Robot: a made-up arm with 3 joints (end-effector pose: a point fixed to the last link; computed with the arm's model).
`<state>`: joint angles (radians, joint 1 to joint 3).
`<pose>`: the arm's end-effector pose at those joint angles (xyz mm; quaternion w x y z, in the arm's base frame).
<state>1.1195 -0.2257 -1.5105</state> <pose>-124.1 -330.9 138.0 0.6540 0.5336 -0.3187 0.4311</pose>
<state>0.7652 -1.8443 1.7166</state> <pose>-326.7 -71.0 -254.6 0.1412 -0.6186 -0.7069 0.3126</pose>
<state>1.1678 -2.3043 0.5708</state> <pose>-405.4 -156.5 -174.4 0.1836 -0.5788 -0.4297 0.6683</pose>
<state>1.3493 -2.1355 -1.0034</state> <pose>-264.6 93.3 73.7 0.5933 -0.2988 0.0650 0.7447</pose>
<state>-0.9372 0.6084 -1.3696</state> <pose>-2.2 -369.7 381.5 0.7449 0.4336 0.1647 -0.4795</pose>
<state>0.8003 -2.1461 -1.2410</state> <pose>-177.4 115.6 199.7 0.5568 -0.0228 0.3192 0.7665</pose>
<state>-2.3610 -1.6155 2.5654</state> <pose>81.2 2.3 448.7 0.7155 -0.0622 -0.0820 0.6909</pose>
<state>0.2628 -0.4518 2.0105</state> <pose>-154.3 159.8 -48.4 0.4930 -0.8315 -0.2559 0.0112</pose>
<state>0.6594 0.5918 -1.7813</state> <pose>-222.5 -387.1 -7.0 0.4958 0.7630 -0.4093 0.0673</pose>
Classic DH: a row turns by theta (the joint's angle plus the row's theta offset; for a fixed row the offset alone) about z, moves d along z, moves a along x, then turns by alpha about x. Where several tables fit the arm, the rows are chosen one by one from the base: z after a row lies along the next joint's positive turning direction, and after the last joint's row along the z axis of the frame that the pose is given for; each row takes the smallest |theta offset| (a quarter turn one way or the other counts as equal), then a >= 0, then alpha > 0; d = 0 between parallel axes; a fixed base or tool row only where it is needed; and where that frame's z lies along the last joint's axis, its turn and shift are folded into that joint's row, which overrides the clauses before.
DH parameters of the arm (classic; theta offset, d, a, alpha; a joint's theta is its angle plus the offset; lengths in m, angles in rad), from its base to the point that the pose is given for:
base (fixed): 0 0.0954 0 1.5708
joint 1: 0 0.1036 -0.1822 1.5708
joint 2: -1.5708 -0.0635 0.012 1.5708
joint 3: 0 -0.1113 0.0503 1.5708
tool (fixed): -1.5708 0.2743 0 0

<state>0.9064 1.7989 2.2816</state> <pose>105.4 -254.3 -19.1 0.5448 -0.3654 0.5263 -0.5410</pose>
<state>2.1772 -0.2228 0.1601</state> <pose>-212.9 23.8 -170.2 0.4515 -0.1350 -0.8818 -0.0190</pose>
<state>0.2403 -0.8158 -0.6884</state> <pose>-88.7 -107.1 390.0 0.8739 0.2628 0.0293 0.4079</pose>
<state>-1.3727 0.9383 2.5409</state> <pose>-190.5 -119.2 72.6 0.0696 0.7439 -0.5013 -0.4365</pose>
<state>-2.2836 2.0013 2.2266</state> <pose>-77.2 -287.7 225.7 0.5876 0.5396 -0.5310 -0.2857</pose>
